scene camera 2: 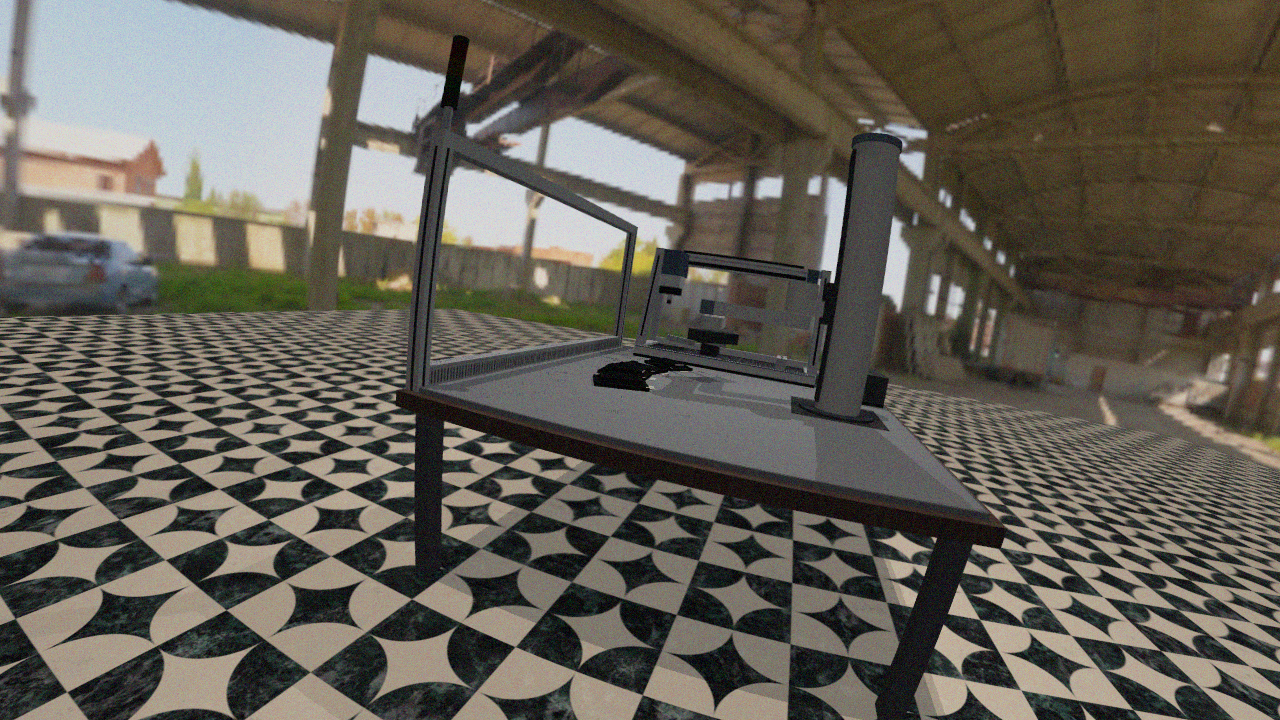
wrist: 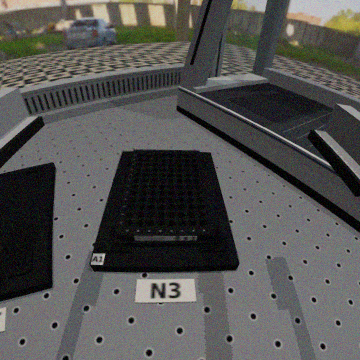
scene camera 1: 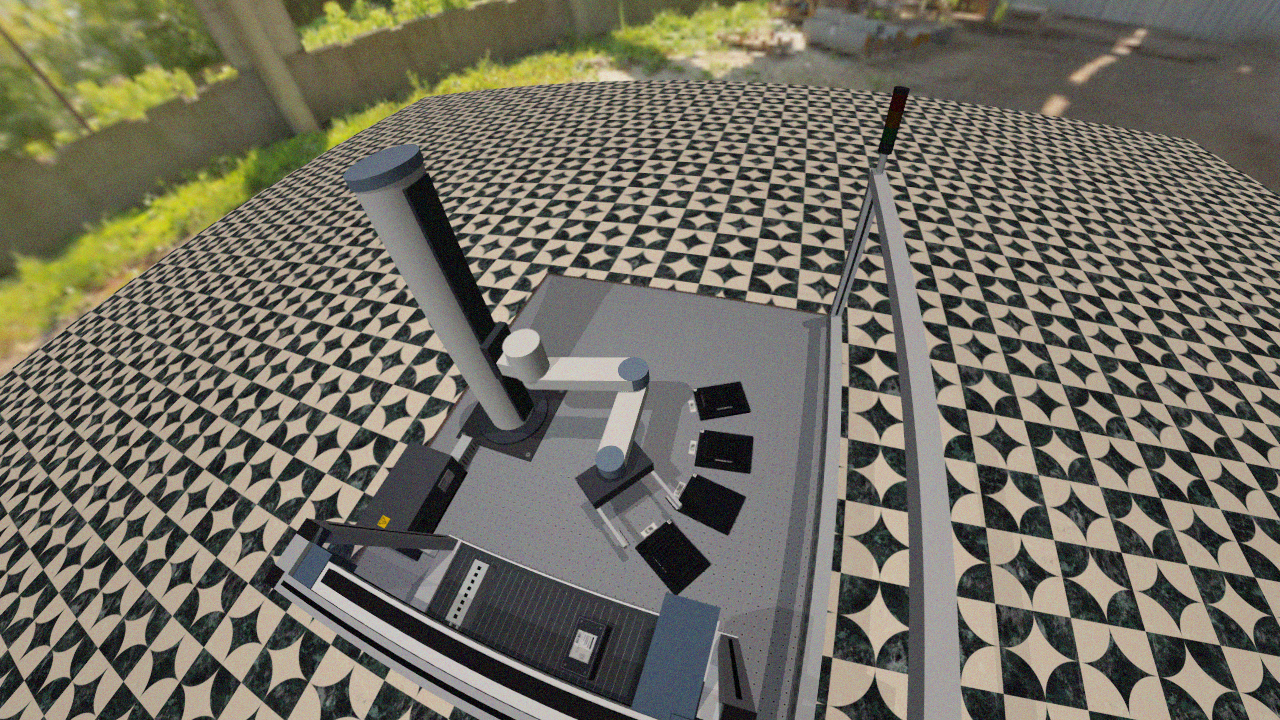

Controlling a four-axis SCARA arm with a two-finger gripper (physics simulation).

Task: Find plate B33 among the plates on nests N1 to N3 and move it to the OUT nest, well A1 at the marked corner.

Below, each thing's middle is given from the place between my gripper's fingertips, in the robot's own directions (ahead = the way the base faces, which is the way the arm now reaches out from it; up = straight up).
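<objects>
If you picture the black plate (wrist: 165,202), my gripper is 50 mm short of it, 30 mm to the left of it and 110 mm above it. The N3 label (wrist: 147,290) is 30 mm behind my hand, 30 mm to the left of it and 130 mm below it. Then there's the OUT tray (scene camera 1: 703,500), which is 100 mm ahead of my hand, 140 mm to the left of it and 120 mm below it, and the N3 nest (scene camera 1: 675,589), which is 50 mm ahead of my hand, 30 mm to the right of it and 120 mm below it.
</objects>
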